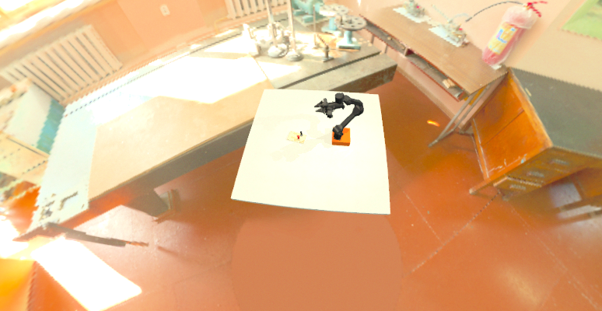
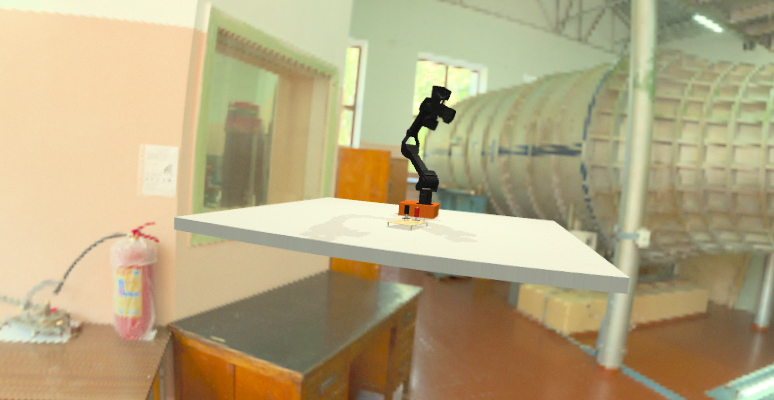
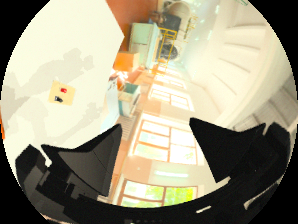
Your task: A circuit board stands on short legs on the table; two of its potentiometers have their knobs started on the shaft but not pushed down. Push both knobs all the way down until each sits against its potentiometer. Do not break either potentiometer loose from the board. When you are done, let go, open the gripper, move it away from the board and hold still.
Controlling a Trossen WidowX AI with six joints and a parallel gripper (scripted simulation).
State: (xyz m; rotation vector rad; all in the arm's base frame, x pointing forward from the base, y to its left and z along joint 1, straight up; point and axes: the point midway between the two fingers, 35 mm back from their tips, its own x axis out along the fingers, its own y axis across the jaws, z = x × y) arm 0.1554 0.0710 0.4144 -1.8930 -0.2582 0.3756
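The black knob lies 140 mm ahead of my gripper tip, 40 mm to the right of it and 410 mm below it. From my gripper tip the other things lie so: red knob 160 mm ahead, 410 mm below.
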